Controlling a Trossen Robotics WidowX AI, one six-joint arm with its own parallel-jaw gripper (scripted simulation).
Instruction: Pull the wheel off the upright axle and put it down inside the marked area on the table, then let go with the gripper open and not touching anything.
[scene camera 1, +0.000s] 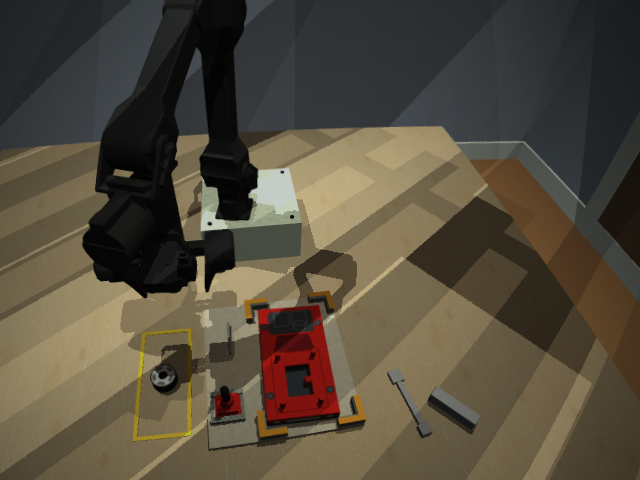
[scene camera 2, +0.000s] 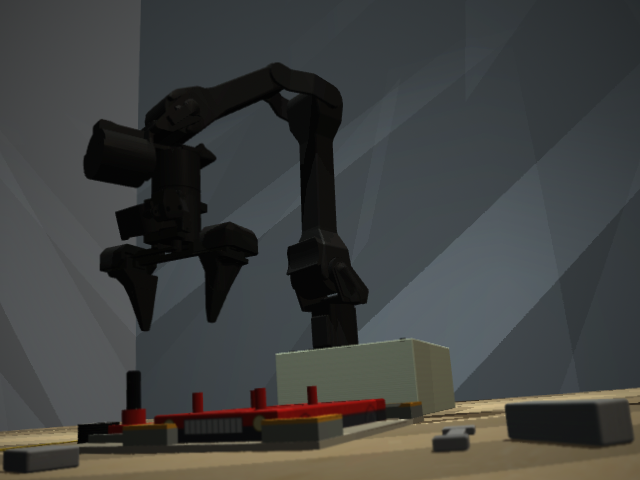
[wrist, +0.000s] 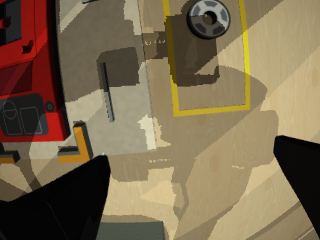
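Observation:
I see my gripper (scene camera 2: 177, 327), the same gripper (scene camera 1: 176, 293) and, once more, the gripper (wrist: 195, 155). It is open, and my gripper holds nothing.

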